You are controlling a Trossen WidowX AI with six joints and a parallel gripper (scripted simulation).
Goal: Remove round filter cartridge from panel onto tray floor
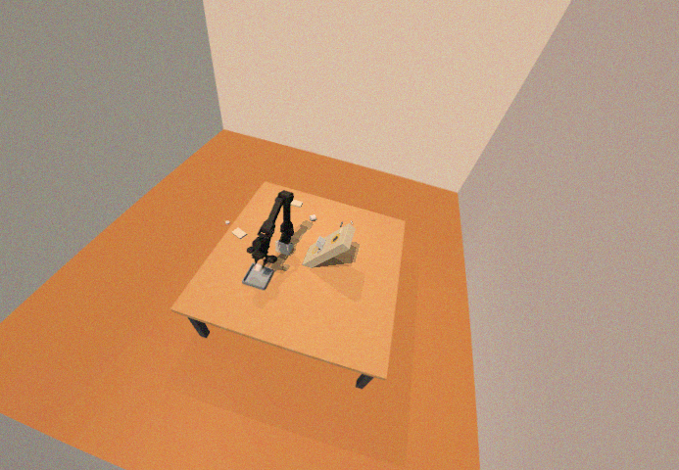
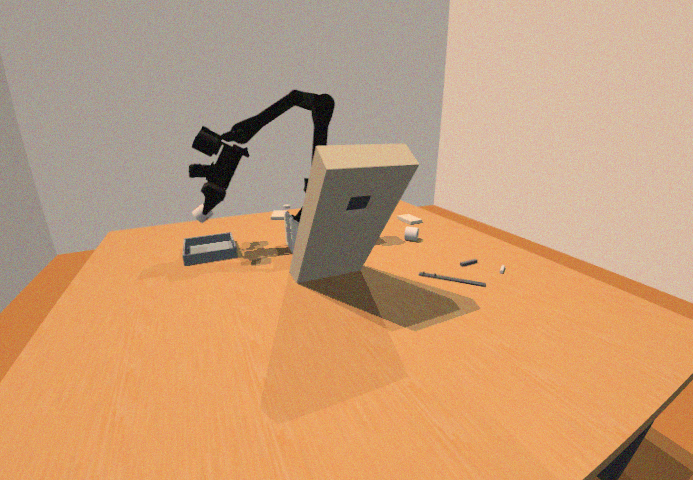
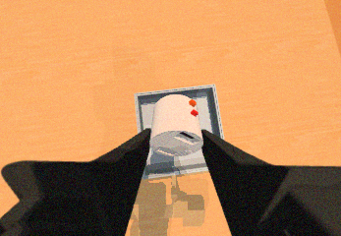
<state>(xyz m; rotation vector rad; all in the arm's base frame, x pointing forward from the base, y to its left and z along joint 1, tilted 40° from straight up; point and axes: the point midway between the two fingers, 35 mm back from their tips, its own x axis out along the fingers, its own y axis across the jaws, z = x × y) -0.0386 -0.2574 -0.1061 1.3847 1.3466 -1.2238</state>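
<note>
My gripper tip is right at the white round filter cartridge. Round my gripper tip: white spool (120 mm ahead, 640 mm to the left, 110 mm below); grey tray (10 mm behind, 120 mm below); beige service panel (360 mm ahead, 300 mm to the left, 50 mm above).
</note>
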